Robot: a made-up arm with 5 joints. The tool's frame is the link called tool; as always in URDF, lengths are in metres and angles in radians. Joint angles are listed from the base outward. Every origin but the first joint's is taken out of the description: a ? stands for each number. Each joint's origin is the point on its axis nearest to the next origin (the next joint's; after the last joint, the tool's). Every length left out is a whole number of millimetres.
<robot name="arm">
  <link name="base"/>
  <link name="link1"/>
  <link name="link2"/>
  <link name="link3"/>
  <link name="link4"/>
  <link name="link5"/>
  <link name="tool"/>
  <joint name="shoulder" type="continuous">
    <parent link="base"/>
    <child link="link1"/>
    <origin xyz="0 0 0.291"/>
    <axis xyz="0 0 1"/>
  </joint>
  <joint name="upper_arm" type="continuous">
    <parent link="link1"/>
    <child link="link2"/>
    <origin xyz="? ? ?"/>
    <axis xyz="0 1 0"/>
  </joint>
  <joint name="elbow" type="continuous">
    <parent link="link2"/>
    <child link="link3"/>
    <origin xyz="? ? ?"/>
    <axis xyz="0 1 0"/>
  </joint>
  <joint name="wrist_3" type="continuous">
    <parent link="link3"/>
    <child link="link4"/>
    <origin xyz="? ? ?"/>
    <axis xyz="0 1 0"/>
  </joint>
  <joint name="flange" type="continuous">
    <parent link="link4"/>
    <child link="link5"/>
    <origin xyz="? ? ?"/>
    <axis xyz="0 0 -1"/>
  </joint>
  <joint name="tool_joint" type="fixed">
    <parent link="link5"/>
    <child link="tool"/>
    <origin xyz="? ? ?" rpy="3.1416 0 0"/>
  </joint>
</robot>
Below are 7 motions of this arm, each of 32 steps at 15 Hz.
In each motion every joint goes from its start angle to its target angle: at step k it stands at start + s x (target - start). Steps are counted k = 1, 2, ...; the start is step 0. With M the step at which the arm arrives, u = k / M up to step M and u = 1 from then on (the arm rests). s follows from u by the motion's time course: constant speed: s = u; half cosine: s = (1 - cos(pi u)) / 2; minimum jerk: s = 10 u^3 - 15 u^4 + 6 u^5.
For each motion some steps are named. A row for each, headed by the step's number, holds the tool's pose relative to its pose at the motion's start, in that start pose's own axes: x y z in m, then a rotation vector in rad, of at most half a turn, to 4 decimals.
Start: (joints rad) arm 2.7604 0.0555 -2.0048 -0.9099 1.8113
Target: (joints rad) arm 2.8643 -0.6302 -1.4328 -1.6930 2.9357
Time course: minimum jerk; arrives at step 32
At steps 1, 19, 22, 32:
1: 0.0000 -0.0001 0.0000 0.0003 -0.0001 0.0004
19: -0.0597 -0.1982 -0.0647 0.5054 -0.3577 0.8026
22: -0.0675 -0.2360 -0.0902 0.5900 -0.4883 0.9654
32: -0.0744 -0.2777 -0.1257 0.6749 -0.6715 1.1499

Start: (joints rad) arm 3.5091 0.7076 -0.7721 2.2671 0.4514
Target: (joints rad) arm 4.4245 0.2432 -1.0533 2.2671 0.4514
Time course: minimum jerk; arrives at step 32
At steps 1, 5, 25, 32:
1: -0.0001 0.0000 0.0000 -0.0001 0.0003 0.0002
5: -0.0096 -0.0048 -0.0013 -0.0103 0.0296 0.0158
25: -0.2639 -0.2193 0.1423 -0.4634 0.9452 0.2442
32: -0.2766 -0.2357 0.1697 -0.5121 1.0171 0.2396

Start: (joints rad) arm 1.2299 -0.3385 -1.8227 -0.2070 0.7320
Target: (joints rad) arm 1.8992 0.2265 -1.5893 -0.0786 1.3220
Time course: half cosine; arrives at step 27
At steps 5, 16, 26, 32:
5: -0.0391 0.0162 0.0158 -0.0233 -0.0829 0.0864
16: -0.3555 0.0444 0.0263 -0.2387 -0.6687 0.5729
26: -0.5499 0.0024 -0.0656 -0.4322 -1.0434 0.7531
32: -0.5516 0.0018 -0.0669 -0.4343 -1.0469 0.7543

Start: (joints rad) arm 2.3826 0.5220 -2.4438 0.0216 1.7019
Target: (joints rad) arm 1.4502 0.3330 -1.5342 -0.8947 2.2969
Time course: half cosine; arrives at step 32
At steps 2, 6, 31, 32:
2: 0.0055 0.0012 0.0002 0.0030 0.0081 0.0028
6: 0.0489 0.0098 -0.0006 0.0278 0.0707 0.0241
31: 0.4800 0.0630 -0.3031 0.5137 0.6926 0.1705
32: 0.4806 0.0630 -0.3044 0.5153 0.6939 0.1705

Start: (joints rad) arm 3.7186 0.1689 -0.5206 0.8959 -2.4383
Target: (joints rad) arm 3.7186 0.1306 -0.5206 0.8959 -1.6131
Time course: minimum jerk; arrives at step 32
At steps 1, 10, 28, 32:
1: 0.0000 0.0000 0.0000 0.0000 0.0000 0.0002
10: 0.0006 -0.0005 -0.0022 -0.0048 -0.0049 0.1485
28: 0.0037 -0.0031 -0.0122 -0.0347 -0.0172 0.8119
32: 0.0037 -0.0032 -0.0124 -0.0354 -0.0173 0.8251

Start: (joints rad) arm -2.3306 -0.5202 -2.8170 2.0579 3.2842
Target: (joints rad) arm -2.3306 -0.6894 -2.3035 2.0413 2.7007
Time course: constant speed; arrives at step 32
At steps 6, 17, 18, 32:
6: -0.0047 0.0007 0.0130 0.0054 0.0612 -0.1094
17: -0.0089 0.0013 0.0393 -0.0022 0.1748 -0.3092
18: -0.0090 0.0013 0.0418 -0.0040 0.1851 -0.3273
32: -0.0050 0.0007 0.0791 -0.0494 0.3287 -0.5782

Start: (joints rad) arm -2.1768 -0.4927 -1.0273 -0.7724 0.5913
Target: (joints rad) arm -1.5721 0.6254 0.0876 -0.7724 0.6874
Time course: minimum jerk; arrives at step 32
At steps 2, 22, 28, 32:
2: -0.0021 0.0010 0.0001 -0.0019 -0.0047 0.0011
22: -0.4023 0.1316 -0.4515 -0.6019 -1.7740 -0.0558
28: -0.3472 0.1379 -0.5421 -0.7171 -2.1020 -0.2167
32: -0.3401 0.1385 -0.5489 -0.7288 -2.1326 -0.2359

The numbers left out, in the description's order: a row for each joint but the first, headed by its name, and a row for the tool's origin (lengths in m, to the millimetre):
upper_arm: 0 0 0
elbow: 0.066 0 0.35
wrist_3: 0.084 0 -0.372
flange: 0.049 0 -0.062
tool: 0 0 0

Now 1 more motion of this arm.
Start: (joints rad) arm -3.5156 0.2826 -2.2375 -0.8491 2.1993
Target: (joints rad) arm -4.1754 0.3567 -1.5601 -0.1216 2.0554
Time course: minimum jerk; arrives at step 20
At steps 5, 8, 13, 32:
5: 0.0470 0.0091 -0.0123 -0.1085 0.1114 -0.0775
8: 0.1472 0.0132 -0.0512 -0.3196 0.3607 -0.2225
13: 0.3373 -0.0429 -0.1912 -0.7049 0.9545 -0.4263
32: 0.4066 -0.1010 -0.2919 -0.8749 1.2968 -0.4555

